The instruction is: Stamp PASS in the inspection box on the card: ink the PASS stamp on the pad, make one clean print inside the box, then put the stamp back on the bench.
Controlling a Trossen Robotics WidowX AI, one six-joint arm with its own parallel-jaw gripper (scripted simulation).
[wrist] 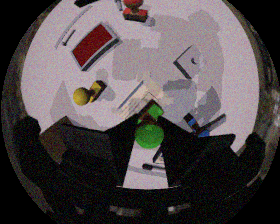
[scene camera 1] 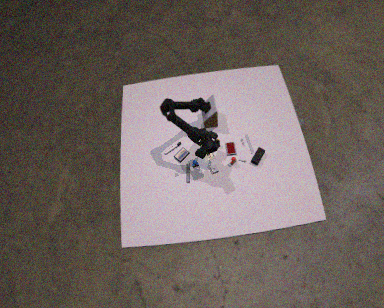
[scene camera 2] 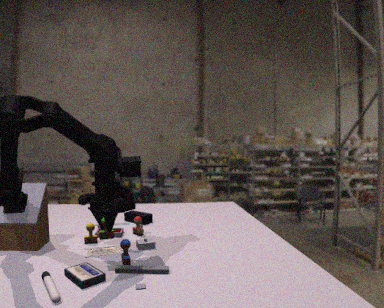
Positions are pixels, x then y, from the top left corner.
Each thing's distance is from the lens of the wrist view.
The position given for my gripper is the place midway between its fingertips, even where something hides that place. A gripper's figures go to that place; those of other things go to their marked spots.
my gripper (wrist: 147, 118): 0.10 m
green-knobbed stamp (wrist: 148, 133): 0.06 m
ink pad (wrist: 90, 47): 0.18 m
pale card (wrist: 142, 93): 0.15 m
The marked spots on the green-knobbed stamp and the pale card are 0.10 m apart.
